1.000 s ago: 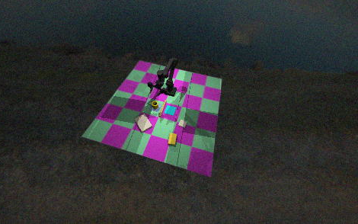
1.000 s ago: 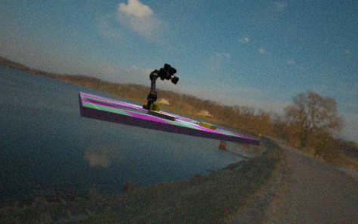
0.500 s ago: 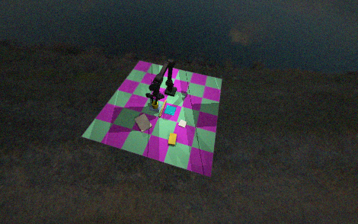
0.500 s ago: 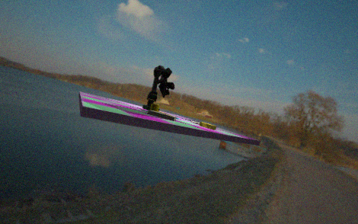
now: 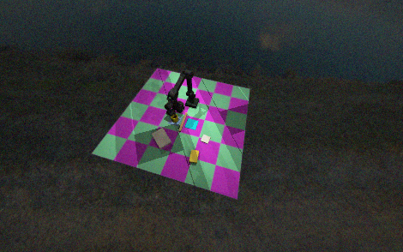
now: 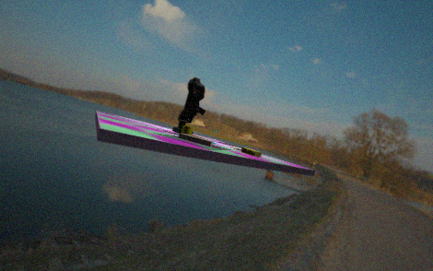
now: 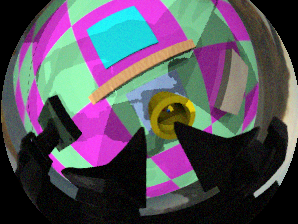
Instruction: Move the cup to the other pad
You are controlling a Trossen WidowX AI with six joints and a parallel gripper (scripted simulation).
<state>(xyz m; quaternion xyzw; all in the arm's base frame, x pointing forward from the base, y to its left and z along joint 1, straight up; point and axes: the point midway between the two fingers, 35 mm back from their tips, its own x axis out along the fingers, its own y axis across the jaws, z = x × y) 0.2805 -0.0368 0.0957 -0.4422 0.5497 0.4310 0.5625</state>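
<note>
Now: gripper tip 60 mm above the yellow cup, 20 mm short of it and 10 mm to the left of it. Also, from my gripper tip: thin orange strip: 100 mm below, 80 mm to the left, 10 mm ahead; pale blue pad: 100 mm below, 30 mm ahead, 10 mm to the right; cyan pad: 170 mm to the left, 100 mm below.
</note>
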